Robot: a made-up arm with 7 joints. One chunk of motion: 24 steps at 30 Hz.
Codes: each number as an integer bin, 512 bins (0 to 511) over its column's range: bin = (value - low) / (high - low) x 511, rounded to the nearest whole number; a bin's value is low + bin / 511 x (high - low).
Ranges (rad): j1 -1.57..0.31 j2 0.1..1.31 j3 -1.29..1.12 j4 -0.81..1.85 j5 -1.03..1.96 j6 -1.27..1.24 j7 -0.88..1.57
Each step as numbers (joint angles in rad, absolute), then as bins.
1 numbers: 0.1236 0.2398 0.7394 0.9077 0.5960 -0.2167 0.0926
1 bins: 460 59 430 330 278 214 203
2 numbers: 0.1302 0.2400 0.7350 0.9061 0.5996 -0.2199 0.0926
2 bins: 462 59 429 330 279 214 203
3 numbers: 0.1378 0.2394 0.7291 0.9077 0.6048 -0.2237 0.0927
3 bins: 464 59 428 330 279 213 203
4 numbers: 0.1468 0.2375 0.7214 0.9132 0.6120 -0.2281 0.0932
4 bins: 467 58 426 331 281 212 203
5 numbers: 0.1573 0.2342 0.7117 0.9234 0.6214 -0.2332 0.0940
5 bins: 469 57 424 333 282 211 203
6 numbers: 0.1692 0.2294 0.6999 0.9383 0.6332 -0.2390 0.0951
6 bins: 473 55 422 336 284 210 203
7 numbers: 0.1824 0.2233 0.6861 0.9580 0.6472 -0.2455 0.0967
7 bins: 476 52 419 340 287 209 204
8 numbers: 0.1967 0.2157 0.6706 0.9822 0.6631 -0.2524 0.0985
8 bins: 480 49 416 344 289 207 204
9 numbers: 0.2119 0.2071 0.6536 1.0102 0.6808 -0.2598 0.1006
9 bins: 484 45 412 350 292 206 205
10 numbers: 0.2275 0.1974 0.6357 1.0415 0.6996 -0.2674 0.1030
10 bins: 489 41 408 356 296 204 205
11 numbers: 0.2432 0.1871 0.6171 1.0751 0.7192 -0.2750 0.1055
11 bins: 493 37 404 362 299 203 206
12 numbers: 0.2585 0.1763 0.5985 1.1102 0.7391 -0.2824 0.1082
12 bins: 497 32 400 369 302 201 206
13 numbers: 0.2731 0.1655 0.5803 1.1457 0.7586 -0.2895 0.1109
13 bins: 501 28 397 376 306 200 207
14 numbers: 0.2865 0.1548 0.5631 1.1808 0.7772 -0.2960 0.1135
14 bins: 505 23 393 382 309 198 207
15 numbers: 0.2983 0.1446 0.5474 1.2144 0.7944 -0.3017 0.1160
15 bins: 508 19 390 389 312 197 208
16 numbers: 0.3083 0.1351 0.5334 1.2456 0.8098 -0.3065 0.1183
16 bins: 511 15 387 395 314 196 208
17 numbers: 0.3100 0.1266 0.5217 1.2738 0.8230 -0.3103 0.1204
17 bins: 511 11 384 400 317 195 209
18 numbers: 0.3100 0.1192 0.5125 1.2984 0.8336 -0.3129 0.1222
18 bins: 511 8 382 405 318 195 209
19 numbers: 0.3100 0.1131 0.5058 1.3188 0.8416 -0.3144 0.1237
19 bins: 511 6 381 409 320 195 209
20 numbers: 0.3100 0.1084 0.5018 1.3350 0.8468 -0.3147 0.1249
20 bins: 511 4 380 412 321 194 210
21 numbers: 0.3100 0.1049 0.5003 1.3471 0.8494 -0.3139 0.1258
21 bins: 511 2 380 414 321 195 210
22 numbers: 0.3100 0.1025 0.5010 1.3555 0.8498 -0.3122 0.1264
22 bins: 511 1 380 416 321 195 210
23 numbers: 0.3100 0.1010 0.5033 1.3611 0.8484 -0.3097 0.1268
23 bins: 511 0 380 417 321 196 210
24 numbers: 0.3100 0.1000 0.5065 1.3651 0.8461 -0.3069 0.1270
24 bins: 511 0 381 418 321 196 210
